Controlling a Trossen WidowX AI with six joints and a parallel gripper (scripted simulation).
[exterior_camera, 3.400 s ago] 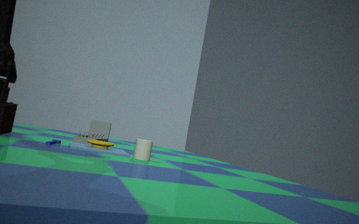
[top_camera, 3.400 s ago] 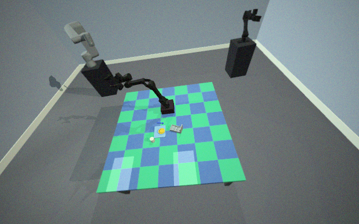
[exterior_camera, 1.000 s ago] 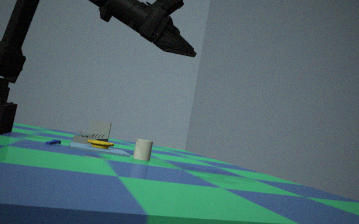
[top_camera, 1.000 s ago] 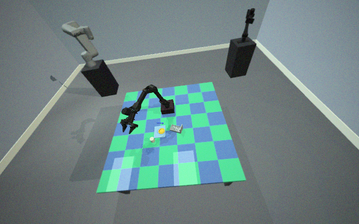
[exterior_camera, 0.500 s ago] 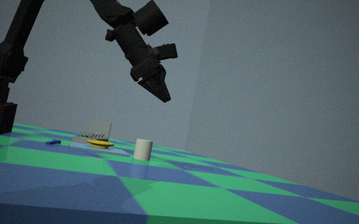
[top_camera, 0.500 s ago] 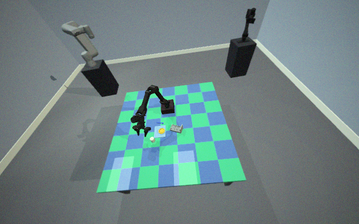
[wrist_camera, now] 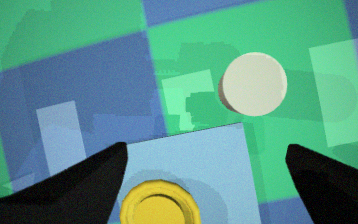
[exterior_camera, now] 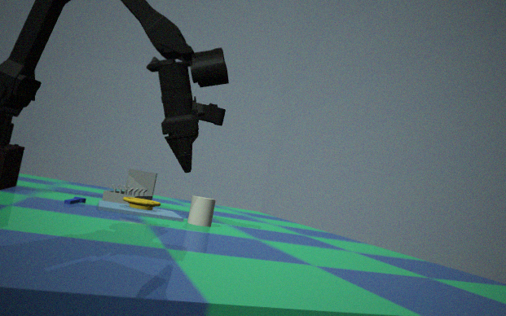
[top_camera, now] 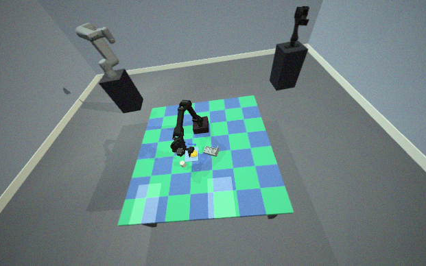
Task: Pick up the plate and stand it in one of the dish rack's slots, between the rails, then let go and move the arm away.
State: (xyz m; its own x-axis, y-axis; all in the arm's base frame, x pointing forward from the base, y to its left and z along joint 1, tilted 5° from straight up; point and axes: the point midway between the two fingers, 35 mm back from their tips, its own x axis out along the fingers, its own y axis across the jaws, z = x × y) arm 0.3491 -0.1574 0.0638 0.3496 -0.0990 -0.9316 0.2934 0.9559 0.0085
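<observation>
The yellow plate is 6 cm behind my gripper tip, 6 cm to the left of it and 8 cm below it. Round my gripper tip: light blue mat: 7 cm behind, 4 cm to the left, 9 cm below; blue spoon: 19 cm behind, 5 cm to the left, 9 cm below; beige cup: 3 cm ahead, 4 cm to the right, 7 cm below.
</observation>
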